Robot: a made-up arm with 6 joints. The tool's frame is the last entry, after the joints. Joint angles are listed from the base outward. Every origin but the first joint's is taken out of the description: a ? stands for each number. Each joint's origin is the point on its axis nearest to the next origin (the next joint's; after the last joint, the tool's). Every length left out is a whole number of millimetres.
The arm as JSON. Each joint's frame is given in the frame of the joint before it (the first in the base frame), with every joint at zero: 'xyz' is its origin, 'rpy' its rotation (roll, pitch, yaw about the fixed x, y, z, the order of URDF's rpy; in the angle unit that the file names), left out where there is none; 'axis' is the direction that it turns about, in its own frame. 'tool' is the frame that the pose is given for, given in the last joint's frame.
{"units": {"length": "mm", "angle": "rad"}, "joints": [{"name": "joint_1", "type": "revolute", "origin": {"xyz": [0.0, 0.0, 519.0]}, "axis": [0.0, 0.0, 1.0]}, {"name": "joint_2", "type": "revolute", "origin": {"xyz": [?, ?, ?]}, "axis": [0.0, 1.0, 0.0]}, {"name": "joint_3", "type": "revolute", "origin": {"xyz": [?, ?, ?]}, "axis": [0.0, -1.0, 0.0]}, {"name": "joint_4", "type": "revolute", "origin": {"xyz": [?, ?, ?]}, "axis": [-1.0, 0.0, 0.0]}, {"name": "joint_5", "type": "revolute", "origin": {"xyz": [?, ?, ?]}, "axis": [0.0, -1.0, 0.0]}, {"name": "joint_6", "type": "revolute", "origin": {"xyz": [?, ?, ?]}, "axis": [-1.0, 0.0, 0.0]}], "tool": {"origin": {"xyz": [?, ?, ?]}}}
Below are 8 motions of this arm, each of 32 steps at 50 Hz.
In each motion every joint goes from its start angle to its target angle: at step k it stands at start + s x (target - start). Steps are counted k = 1, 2, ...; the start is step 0. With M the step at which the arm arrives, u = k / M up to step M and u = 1 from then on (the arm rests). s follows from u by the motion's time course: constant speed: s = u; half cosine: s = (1 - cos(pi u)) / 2; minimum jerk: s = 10 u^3 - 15 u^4 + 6 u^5.
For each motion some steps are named. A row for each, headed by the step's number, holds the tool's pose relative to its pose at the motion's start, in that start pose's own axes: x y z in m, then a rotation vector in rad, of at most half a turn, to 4 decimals.
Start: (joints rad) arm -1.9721 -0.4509 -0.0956 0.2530 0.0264 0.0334
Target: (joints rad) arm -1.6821 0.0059 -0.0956 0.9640 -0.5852 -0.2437
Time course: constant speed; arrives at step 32
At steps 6, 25, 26, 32:
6: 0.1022 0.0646 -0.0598 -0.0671 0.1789 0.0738
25: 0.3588 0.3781 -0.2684 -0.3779 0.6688 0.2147
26: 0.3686 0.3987 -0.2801 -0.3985 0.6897 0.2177
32: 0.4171 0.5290 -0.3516 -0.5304 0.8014 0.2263

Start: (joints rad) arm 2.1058 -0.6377 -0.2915 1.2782 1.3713 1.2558
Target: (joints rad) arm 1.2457 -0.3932 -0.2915 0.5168 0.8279 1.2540
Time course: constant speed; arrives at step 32
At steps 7, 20, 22, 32:
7: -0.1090 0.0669 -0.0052 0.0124 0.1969 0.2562
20: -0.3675 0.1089 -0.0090 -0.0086 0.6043 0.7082
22: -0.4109 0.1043 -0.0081 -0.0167 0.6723 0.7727
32: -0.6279 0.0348 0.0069 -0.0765 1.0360 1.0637

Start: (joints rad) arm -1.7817 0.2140 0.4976 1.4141 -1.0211 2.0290
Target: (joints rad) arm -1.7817 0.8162 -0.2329 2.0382 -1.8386 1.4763
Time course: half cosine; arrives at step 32
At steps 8, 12, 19, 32:
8: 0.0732 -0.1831 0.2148 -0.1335 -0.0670 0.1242
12: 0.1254 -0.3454 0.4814 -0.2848 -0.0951 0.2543
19: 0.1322 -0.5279 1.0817 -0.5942 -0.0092 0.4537
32: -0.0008 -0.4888 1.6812 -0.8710 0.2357 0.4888

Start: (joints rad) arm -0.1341 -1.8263 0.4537 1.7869 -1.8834 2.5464
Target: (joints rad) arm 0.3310 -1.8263 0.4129 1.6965 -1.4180 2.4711
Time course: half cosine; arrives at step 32
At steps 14, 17, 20, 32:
14: 0.3389 -0.1490 -0.0121 -0.0476 -0.0367 -0.1773
17: 0.4600 -0.2062 0.0007 -0.0561 -0.0542 -0.2447
20: 0.5755 -0.2629 0.0218 -0.0597 -0.0732 -0.3109
32: 0.8165 -0.3885 0.0962 -0.0514 -0.1211 -0.4556

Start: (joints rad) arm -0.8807 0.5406 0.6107 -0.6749 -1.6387 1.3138
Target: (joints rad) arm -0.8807 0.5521 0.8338 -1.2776 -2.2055 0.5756
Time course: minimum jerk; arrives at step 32
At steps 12, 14, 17, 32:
12: -0.0208 0.0037 0.0437 0.1387 -0.1086 0.1617
14: -0.0293 0.0060 0.0622 0.1840 -0.1389 0.2316
17: -0.0432 0.0107 0.0934 0.2450 -0.1714 0.3479
32: -0.0820 0.0302 0.1794 0.3347 -0.1593 0.6424

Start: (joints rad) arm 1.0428 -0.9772 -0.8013 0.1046 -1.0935 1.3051
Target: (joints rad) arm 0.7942 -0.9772 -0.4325 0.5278 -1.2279 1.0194
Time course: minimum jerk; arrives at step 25
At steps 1, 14, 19, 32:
1: -0.0003 -0.0001 0.0000 0.0002 0.0003 -0.0002
14: -0.3027 -0.0837 -0.0153 0.2223 0.2970 -0.2210
19: -0.4547 -0.0950 -0.0075 0.3460 0.4447 -0.3374
32: -0.5027 -0.0949 -0.0022 0.3869 0.4916 -0.3757

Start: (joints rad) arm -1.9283 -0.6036 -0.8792 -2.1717 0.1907 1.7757
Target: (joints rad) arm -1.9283 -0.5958 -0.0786 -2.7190 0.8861 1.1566
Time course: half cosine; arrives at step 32
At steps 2, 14, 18, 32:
2: 0.0000 0.0045 0.0084 0.0123 -0.0046 -0.0033
14: -0.0631 0.1736 0.3516 0.5333 -0.1532 -0.0819
18: -0.1404 0.2445 0.5157 0.7957 -0.1932 -0.0840
32: -0.3866 0.3528 0.8144 1.3143 -0.1871 -0.0326

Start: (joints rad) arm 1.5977 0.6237 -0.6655 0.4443 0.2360 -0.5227
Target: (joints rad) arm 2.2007 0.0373 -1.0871 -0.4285 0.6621 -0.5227
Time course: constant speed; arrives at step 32
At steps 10, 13, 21, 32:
10: -0.1484 0.1602 -0.0909 0.1005 -0.1680 0.1075
13: -0.1915 0.1974 -0.1276 0.1330 -0.2155 0.1407
21: -0.3002 0.2692 -0.2405 0.2262 -0.3342 0.2288
32: -0.4262 0.3022 -0.4161 0.3702 -0.4737 0.3418

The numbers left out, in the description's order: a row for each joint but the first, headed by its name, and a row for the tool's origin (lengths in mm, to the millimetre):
joint_2: 0.0 0.0 0.0
joint_3: 0.0 0.0 1102.0
joint_4: 1148.0 0.0 0.0
joint_5: 0.0 -185.0 0.0
joint_6: 0.0 0.0 0.0
tool: 0.0 0.0 0.0

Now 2 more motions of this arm.
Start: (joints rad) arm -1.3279 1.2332 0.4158 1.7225 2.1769 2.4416
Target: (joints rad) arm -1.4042 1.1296 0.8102 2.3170 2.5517 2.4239
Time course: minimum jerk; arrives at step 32
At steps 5, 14, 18, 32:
5: 0.0001 0.0088 -0.0167 -0.0020 -0.0083 -0.0210
14: 0.0097 0.0966 -0.2210 -0.0021 -0.1231 -0.2555
18: 0.0234 0.1370 -0.3582 0.0222 -0.2129 -0.3899
32: 0.0574 0.1753 -0.5866 0.1035 -0.3806 -0.5698

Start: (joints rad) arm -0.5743 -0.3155 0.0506 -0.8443 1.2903 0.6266
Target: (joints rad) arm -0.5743 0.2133 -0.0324 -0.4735 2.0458 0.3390
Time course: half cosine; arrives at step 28
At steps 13, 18, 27, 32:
13: -0.1421 -0.0734 -0.3365 -0.0775 -0.1910 0.0464
18: -0.2517 -0.1478 -0.5200 -0.0845 -0.3027 0.1222
27: -0.3785 -0.2449 -0.6854 -0.0556 -0.4020 0.2269
32: -0.3800 -0.2461 -0.6871 -0.0551 -0.4030 0.2282

